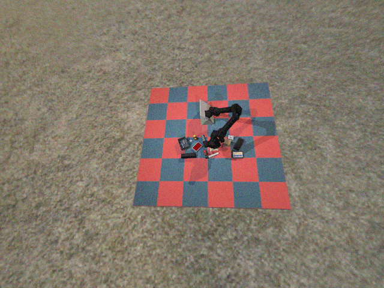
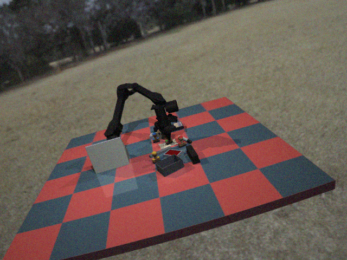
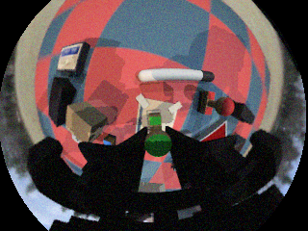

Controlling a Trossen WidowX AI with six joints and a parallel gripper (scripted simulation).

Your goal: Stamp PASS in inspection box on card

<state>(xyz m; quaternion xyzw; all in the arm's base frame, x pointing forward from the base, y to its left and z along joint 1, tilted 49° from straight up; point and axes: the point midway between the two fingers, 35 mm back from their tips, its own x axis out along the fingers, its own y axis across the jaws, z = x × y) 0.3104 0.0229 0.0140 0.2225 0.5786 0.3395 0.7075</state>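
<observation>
The card lies 3 cm below my gripper tip and 1 cm behind it. Round my gripper tip: cardboard box 13 cm to the left, 2 cm behind, 1 cm below; then red-knobbed stamp 8 cm to the right, 6 cm ahead, 1 cm below; then white pen 9 cm ahead, 4 cm to the right, 2 cm below.
</observation>
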